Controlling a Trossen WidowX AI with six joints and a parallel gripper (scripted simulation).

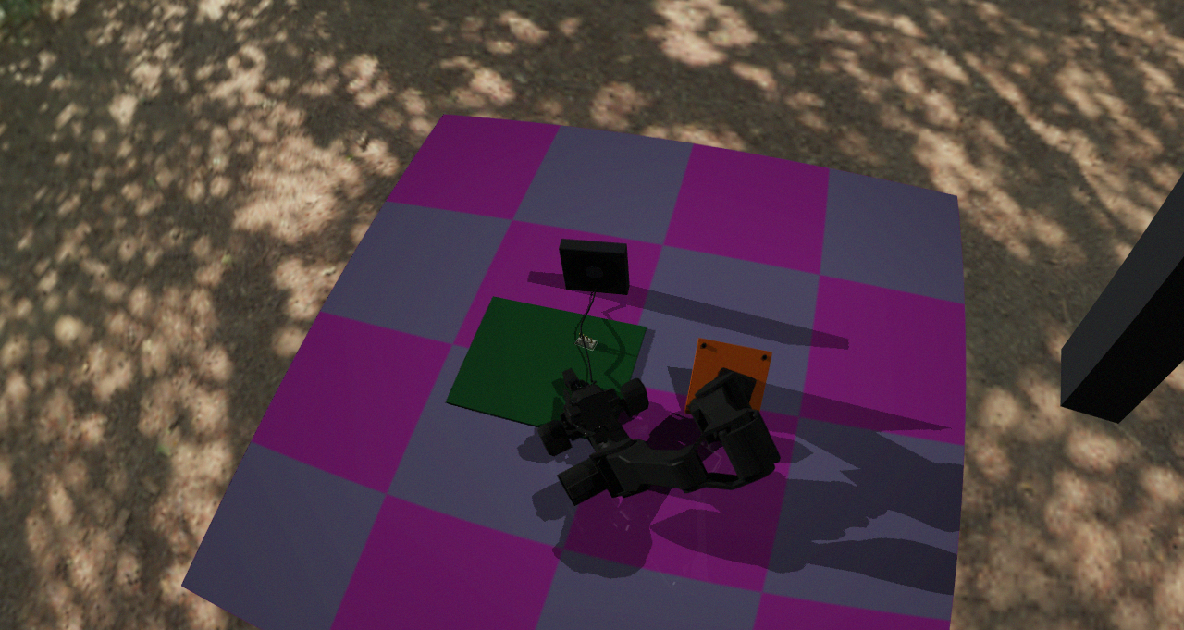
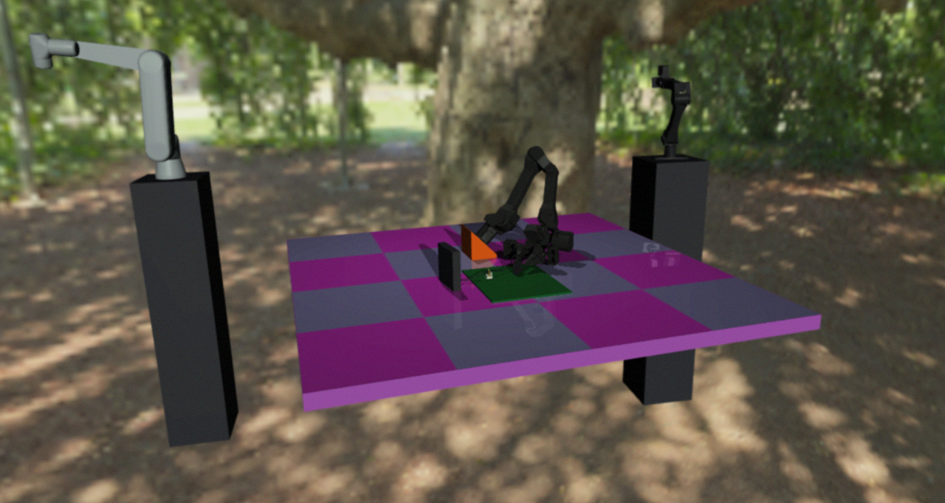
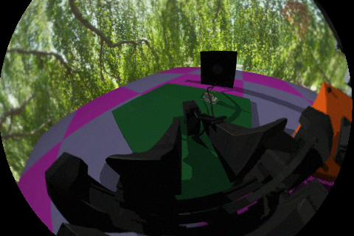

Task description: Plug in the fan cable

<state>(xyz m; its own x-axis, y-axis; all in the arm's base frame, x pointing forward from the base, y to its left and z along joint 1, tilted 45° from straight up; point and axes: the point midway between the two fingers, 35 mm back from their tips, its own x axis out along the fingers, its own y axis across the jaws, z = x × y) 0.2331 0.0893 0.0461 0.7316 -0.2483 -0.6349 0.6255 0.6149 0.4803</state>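
The black plug lies 10 mm ahead of my gripper tip, 10 mm to the right of it and 10 mm below it. The rest, counted from my gripper tip: black fan: 50 mm ahead, 220 mm to the right, 30 mm above; green board: 70 mm ahead, 40 mm to the right, 50 mm below.
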